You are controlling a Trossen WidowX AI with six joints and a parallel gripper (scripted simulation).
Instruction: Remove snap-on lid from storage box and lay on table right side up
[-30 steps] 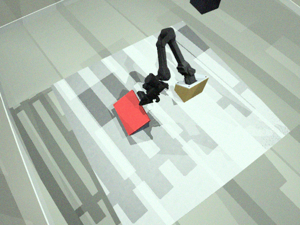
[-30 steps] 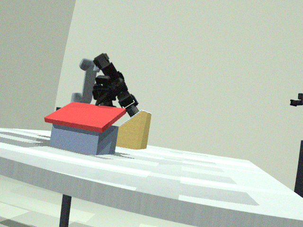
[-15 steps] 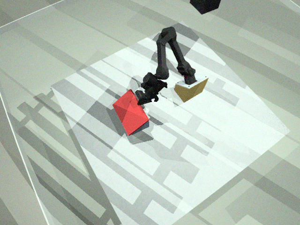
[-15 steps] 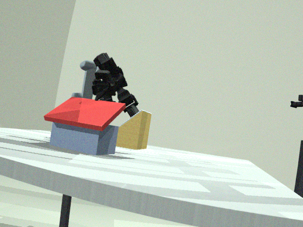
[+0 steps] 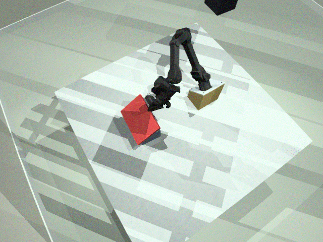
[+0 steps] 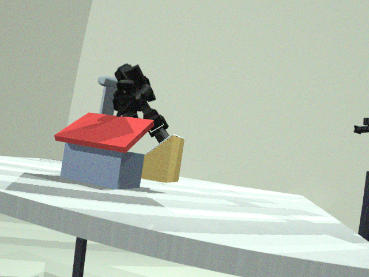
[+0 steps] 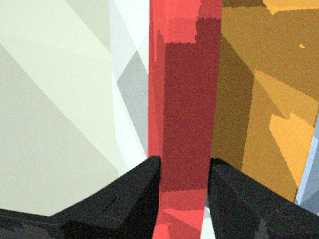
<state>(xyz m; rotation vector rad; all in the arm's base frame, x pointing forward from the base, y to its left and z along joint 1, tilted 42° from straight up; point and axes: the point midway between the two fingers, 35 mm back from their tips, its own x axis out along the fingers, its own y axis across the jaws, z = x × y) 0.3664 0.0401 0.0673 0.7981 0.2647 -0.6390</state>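
The red lid lies 7 cm ahead of my gripper tip and 4 cm below it. The rest, counted from my gripper tip: blue-grey storage box: 15 cm below, 5 cm ahead.
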